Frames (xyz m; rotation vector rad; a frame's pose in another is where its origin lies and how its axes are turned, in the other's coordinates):
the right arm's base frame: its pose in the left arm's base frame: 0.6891 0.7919 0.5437 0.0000 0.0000 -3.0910
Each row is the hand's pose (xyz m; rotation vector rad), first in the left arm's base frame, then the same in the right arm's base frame.
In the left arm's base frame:
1: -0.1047 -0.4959 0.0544 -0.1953 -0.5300 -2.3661
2: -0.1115 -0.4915 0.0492 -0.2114 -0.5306 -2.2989
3: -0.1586 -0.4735 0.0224 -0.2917 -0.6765 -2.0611
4: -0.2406 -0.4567 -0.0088 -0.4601 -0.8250 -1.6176
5: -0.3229 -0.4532 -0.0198 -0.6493 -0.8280 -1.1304
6: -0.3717 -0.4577 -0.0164 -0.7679 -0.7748 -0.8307
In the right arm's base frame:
1: 0.8579 1.2460 -0.4893 0.4158 -0.1653 0.6656
2: 0.8645 1.2413 -0.4945 0.4237 -0.1814 0.7305
3: 0.9106 1.2209 -0.5213 0.5724 -0.2642 0.9217
4: 0.9917 1.2000 -0.5525 0.7758 -0.4587 1.2751
5: 1.0737 1.1923 -0.5635 0.8755 -0.7231 1.6798
6: 1.1226 1.1944 -0.5601 0.8808 -0.9183 1.9303

